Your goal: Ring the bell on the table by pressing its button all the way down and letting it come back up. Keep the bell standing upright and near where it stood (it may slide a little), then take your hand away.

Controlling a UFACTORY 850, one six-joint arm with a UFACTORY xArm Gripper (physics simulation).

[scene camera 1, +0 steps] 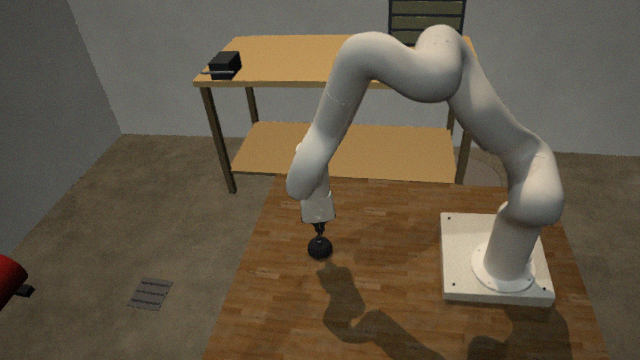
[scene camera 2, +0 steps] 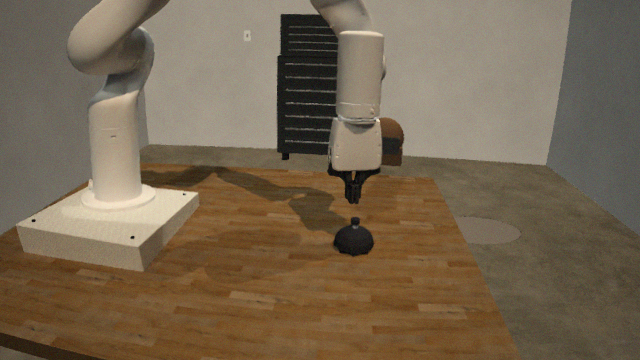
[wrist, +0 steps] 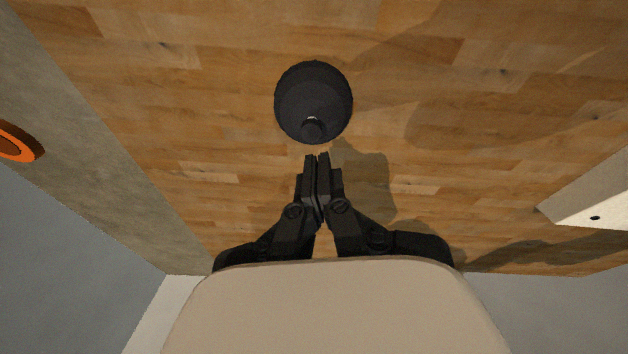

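Note:
The bell (scene camera 1: 320, 248) (scene camera 2: 354, 241) (wrist: 314, 95) is a dark dome standing upright on the wooden table (scene camera 1: 400, 320) (scene camera 2: 280, 320) (wrist: 240, 75). Its small black button (scene camera 2: 355, 221) (wrist: 311, 131) sticks up from the top and looks raised in scene camera 2. My gripper (scene camera 1: 320, 234) (scene camera 2: 354, 201) (wrist: 320, 168) is shut with nothing between the fingers and points down. In scene camera 2 its fingertips hang a short gap above the button, roughly in line with it and not touching. In scene camera 1 the fingertips meet the bell's top edge in the picture, and the button is hard to make out.
The arm's white base plate (scene camera 1: 452, 260) (scene camera 2: 80, 250) (wrist: 600, 200) stands on the table, to the right of the bell in scene camera 1. A second table (scene camera 1: 285, 60) with a black box (scene camera 1: 225, 65) stands behind. A dark drawer cabinet (scene camera 2: 306, 100) stands by the far wall.

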